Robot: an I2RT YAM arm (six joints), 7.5 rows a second.
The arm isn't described. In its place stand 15 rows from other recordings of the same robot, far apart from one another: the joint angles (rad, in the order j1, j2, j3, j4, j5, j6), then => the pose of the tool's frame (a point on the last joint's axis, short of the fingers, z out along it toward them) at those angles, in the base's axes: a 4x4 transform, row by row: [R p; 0 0 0 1], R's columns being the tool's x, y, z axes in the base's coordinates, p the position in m.
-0.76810 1.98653 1.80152 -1.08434 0.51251 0.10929 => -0.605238 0.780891 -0.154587 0.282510; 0.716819 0.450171 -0.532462 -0.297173; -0.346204 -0.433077 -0.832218 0.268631; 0 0 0 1
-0.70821 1.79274 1.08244 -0.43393 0.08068 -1.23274 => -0.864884 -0.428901 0.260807 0.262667; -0.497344 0.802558 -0.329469 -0.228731; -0.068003 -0.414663 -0.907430 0.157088; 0 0 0 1
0.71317 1.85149 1.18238 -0.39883 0.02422 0.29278 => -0.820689 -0.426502 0.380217 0.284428; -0.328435 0.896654 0.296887 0.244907; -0.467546 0.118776 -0.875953 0.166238; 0 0 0 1
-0.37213 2.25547 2.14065 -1.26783 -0.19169 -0.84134 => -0.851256 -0.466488 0.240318 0.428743; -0.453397 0.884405 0.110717 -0.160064; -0.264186 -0.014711 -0.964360 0.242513; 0 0 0 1
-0.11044 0.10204 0.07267 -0.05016 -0.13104 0.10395 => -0.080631 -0.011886 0.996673 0.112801; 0.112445 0.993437 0.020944 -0.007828; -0.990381 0.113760 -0.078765 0.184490; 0 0 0 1
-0.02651 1.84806 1.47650 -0.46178 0.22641 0.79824 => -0.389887 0.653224 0.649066 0.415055; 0.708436 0.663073 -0.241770 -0.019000; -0.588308 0.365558 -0.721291 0.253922; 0 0 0 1
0.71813 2.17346 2.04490 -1.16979 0.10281 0.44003 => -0.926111 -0.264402 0.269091 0.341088; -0.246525 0.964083 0.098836 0.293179; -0.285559 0.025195 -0.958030 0.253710; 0 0 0 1
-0.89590 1.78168 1.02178 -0.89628 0.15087 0.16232 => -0.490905 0.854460 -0.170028 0.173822; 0.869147 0.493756 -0.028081 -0.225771; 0.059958 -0.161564 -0.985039 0.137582; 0 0 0 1
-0.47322 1.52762 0.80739 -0.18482 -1.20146 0.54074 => -0.779383 0.061857 0.623487 0.269680; 0.607836 0.316031 0.728464 -0.100784; -0.151981 0.946730 -0.283908 0.192459; 0 0 0 1
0.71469 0.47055 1.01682 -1.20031 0.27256 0.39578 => -0.605129 -0.256348 0.753728 0.043142; -0.033490 0.954100 0.297608 0.024747; -0.795423 0.154849 -0.585939 0.345858; 0 0 0 1
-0.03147 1.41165 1.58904 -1.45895 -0.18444 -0.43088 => -0.861508 -0.419523 0.286014 0.239904; -0.383669 0.906837 0.174483 -0.001020; -0.332568 0.040584 -0.942206 0.371988; 0 0 0 1
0.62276 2.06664 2.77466 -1.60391 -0.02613 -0.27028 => -0.451946 -0.744021 0.492114 0.292826; -0.653133 0.651746 0.385545 0.211419; -0.607587 -0.147170 -0.780499 0.465054; 0 0 0 1
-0.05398 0.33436 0.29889 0.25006 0.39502 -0.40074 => 0.029900 0.474509 0.879743 0.121082; -0.362199 0.825464 -0.432923 -0.020262; -0.931621 -0.305697 0.196548 0.274166; 0 0 0 1
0.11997 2.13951 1.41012 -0.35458 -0.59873 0.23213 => -0.936898 -0.149096 0.316216 0.427690; 0.078468 0.791743 0.605794 0.071767; -0.340683 0.592380 -0.730083 0.126016; 0 0 0 1
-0.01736 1.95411 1.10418 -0.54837 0.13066 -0.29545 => -0.953853 -0.248950 0.167892 0.344145; -0.272171 0.952982 -0.133223 -0.010614; -0.126832 -0.172771 -0.976762 0.106219; 0 0 0 1
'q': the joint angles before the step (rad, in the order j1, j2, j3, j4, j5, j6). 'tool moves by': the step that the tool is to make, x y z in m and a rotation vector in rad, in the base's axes. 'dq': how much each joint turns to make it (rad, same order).
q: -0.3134, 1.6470, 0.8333, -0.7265, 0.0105, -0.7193
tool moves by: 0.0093, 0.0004, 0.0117, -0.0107, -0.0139, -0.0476
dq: 0.0134, -0.0002, 0.0538, -0.0384, 0.0083, 0.0608
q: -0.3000, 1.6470, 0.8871, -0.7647, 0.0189, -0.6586
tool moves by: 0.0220, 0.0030, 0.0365, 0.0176, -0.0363, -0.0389
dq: 0.0301, -0.0002, 0.1591, -0.1299, -0.0229, 0.0705
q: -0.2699, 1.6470, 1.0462, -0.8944, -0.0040, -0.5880
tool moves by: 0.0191, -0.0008, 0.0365, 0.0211, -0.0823, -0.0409
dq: 0.0100, -0.0001, 0.1470, -0.0719, -0.0359, 0.0553
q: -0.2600, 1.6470, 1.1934, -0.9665, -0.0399, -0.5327
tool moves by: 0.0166, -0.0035, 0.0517, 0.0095, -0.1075, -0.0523
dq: -0.0001, 0.0002, 0.1974, -0.0927, -0.0255, 0.0586
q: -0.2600, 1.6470, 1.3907, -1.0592, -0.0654, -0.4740
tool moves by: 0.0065, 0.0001, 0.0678, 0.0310, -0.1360, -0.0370
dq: 0.0000, -0.0001, 0.2527, -0.1243, -0.0500, 0.0557
